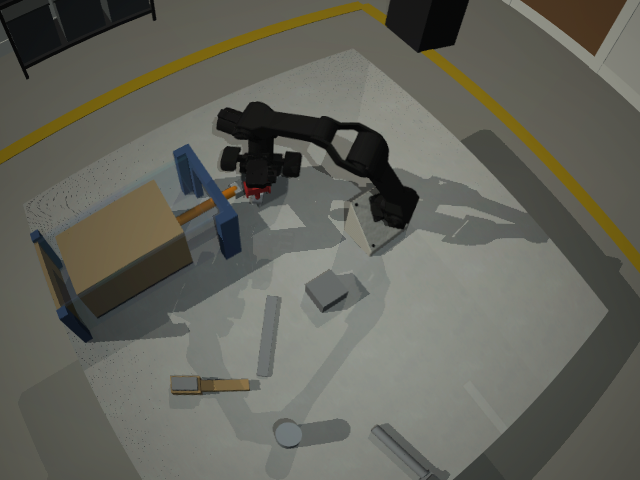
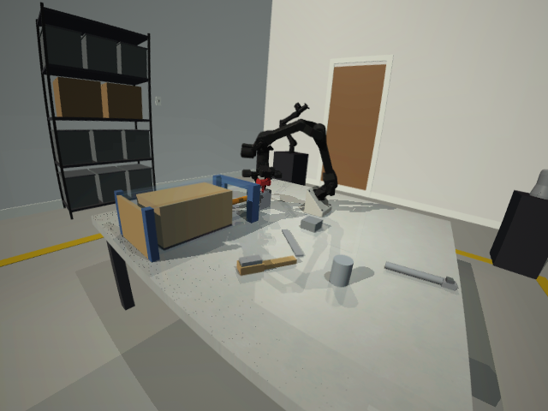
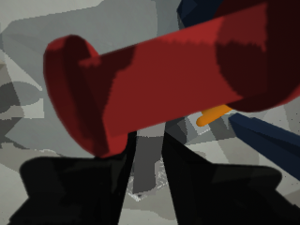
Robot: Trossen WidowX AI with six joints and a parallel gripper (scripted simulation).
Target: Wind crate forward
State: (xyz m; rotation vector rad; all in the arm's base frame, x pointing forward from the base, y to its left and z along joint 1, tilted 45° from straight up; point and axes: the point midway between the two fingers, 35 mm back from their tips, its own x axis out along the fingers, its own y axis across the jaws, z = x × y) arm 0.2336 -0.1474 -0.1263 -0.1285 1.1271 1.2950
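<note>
Now: gripper tip 30 mm short of the red knob, 50 mm to the right of it and 40 mm below it. Also, from my gripper tip: grey winch (40 mm behind, 50 mm to the right, 60 mm below); then blue frame (130 mm ahead, 30 mm to the right, 10 mm above); then winch handle (10 mm ahead, 10 mm to the left, 20 mm above).
</note>
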